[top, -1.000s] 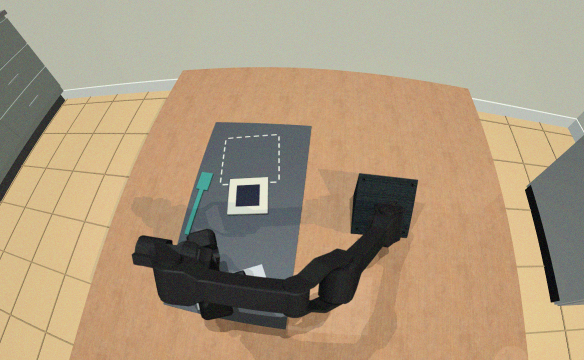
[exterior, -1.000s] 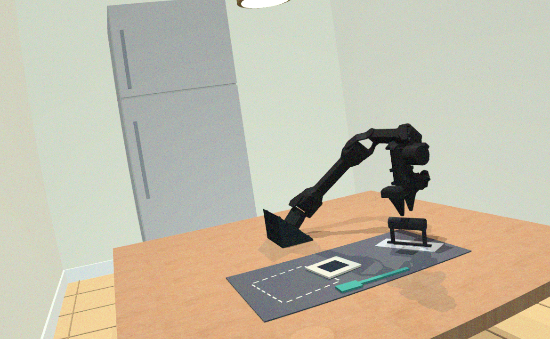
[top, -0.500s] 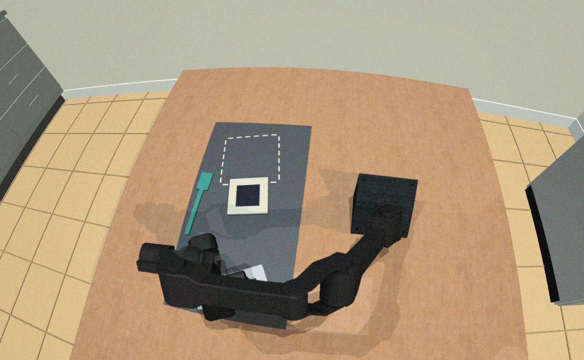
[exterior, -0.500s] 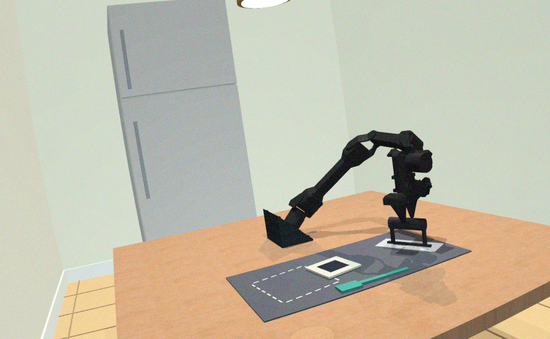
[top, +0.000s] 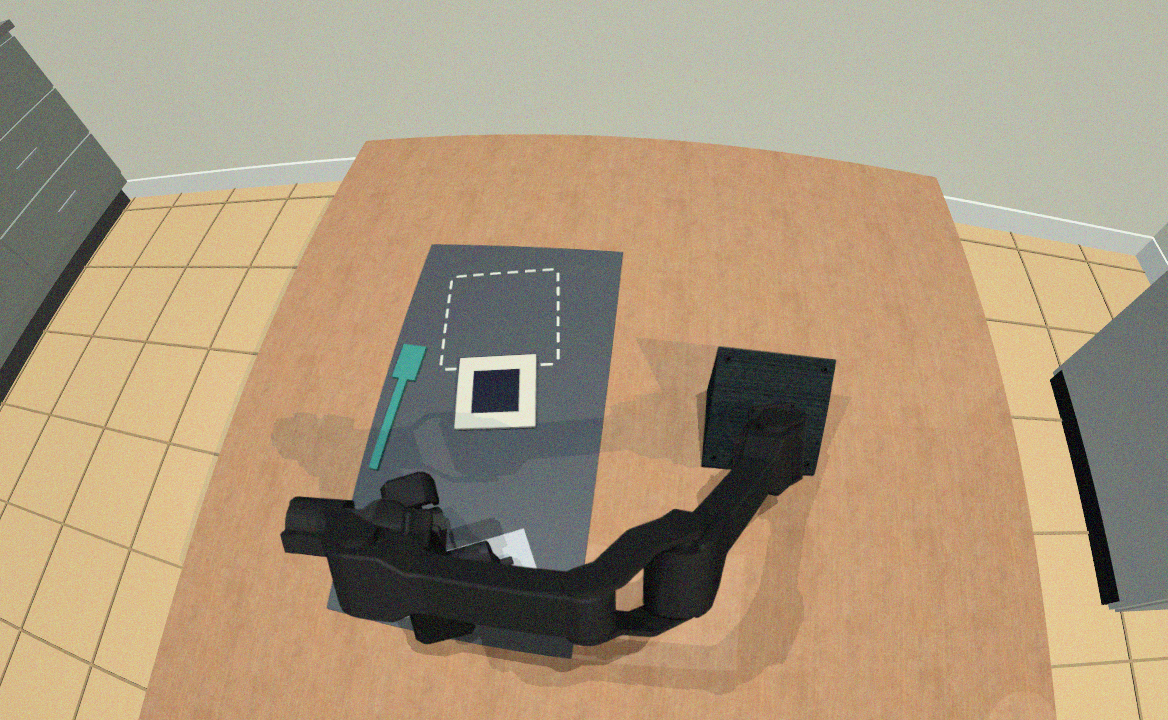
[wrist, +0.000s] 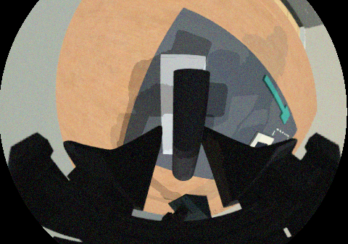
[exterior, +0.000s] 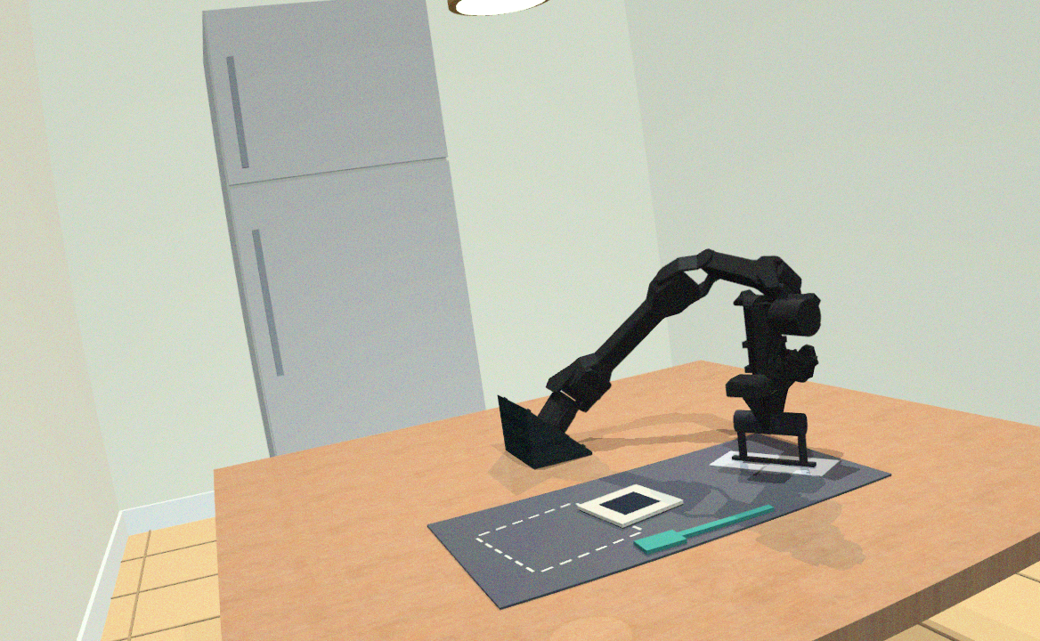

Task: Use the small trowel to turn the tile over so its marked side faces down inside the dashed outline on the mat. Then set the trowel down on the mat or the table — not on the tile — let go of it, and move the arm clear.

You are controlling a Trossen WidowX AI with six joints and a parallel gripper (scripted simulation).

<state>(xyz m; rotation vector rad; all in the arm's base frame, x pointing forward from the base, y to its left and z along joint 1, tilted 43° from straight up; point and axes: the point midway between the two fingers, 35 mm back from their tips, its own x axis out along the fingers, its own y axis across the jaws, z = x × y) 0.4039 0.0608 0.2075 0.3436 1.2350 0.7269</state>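
The trowel is 3 cm below my gripper tip and 2 cm ahead of it. The rest, counted from my gripper tip: teal flat tool 28 cm to the right, 11 cm ahead, 6 cm below; then cream tile 28 cm to the right, 6 cm below, 4 cm behind; then grey mat 24 cm to the right, 8 cm below, 2 cm behind.
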